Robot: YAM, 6 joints.
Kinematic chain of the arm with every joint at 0, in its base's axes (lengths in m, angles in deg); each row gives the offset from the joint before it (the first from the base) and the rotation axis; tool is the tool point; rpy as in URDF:
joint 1: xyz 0 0 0.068 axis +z
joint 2: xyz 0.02 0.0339 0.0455 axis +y
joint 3: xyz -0.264 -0.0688 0 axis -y
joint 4: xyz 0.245 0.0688 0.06 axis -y
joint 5: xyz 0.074 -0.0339 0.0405 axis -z
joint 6: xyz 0.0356 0 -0.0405 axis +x
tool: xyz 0 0 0 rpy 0 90 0
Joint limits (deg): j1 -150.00..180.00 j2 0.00..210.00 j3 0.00..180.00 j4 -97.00..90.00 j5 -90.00..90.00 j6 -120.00..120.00
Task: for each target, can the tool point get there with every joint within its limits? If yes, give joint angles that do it. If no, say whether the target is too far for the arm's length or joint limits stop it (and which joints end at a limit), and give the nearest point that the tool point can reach.
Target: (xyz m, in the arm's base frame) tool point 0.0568 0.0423 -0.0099
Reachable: yes | joints 63.72 166.40 31.66 -65.42 64.71 -20.72
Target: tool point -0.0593 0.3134 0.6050
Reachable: yes | joints 94.94 125.01 159.61 69.46 -64.22 -57.32
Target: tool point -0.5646 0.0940 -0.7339
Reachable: no: too far | nearest point -0.3924 0.0653 -0.3482 | short by 0.423 m
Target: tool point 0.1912 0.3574 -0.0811
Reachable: yes | joints 61.75 150.19 73.94 7.52 -1.22 -54.38
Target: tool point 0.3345 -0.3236 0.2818
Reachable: yes | joints -48.00 117.72 83.01 50.77 -64.23 45.01
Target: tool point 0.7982 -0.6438 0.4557
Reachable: no: too far | nearest point 0.4767 -0.3845 0.3151 | short by 0.436 m
